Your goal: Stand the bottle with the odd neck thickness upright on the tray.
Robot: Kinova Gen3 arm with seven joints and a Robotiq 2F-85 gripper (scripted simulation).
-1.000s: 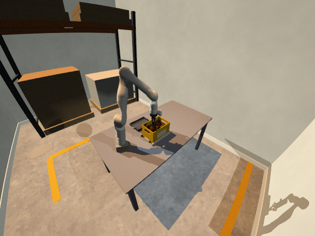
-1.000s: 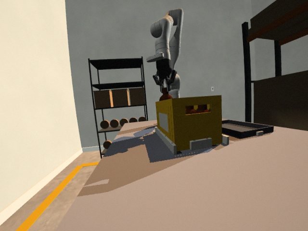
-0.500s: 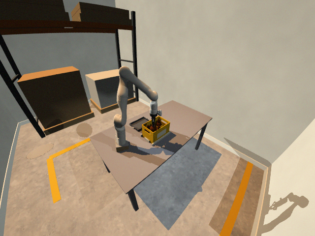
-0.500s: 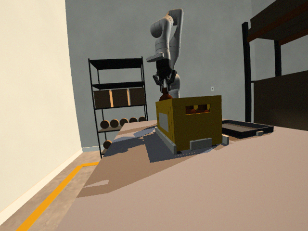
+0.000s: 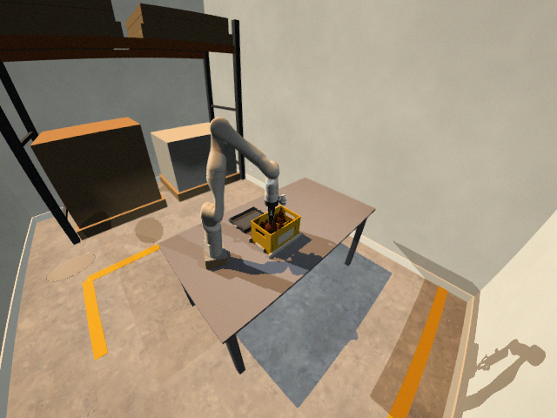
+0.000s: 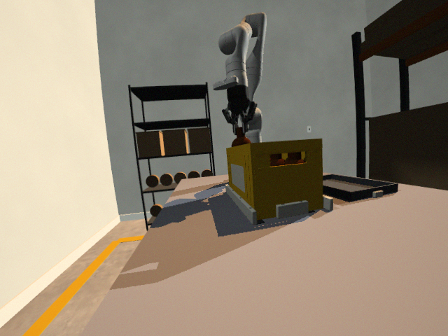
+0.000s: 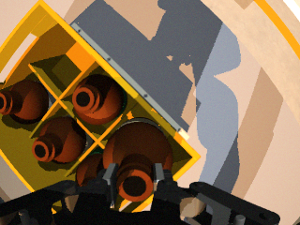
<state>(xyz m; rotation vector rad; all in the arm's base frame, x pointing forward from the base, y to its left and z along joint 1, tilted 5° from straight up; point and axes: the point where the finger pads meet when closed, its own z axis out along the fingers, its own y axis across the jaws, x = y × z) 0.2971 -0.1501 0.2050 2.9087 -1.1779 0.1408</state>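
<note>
Right now my hand is 7 cm above the brown bottle. The rest, counted from my hand: dark tray: 34 cm to the left, 23 cm below, 8 cm ahead; yellow crate: 15 cm below, 9 cm ahead, 5 cm to the left.
</note>
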